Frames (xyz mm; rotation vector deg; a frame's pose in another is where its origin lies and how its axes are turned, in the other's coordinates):
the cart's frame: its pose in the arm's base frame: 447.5 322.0 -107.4 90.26 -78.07 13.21
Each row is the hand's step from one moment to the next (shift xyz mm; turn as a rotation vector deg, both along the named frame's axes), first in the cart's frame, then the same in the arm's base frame.
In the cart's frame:
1: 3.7 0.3 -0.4 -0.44 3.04 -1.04
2: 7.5 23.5 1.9 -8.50 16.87 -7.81
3: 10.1 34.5 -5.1 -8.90 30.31 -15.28
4: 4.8 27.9 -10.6 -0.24 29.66 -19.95
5: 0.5 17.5 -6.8 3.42 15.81 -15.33
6: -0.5 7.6 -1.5 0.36 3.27 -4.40
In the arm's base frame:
1: 1.2 -2.0 2.9 -2.22 1.48 1.85
2: -17.7 -3.1 17.0 -13.51 13.60 7.10
3: -22.9 2.0 28.1 -21.51 21.31 17.73
4: -16.8 8.7 23.6 -15.92 19.24 25.58
5: -11.3 7.2 13.1 -5.19 11.55 18.34
6: -5.8 2.5 4.5 -0.66 3.54 4.15

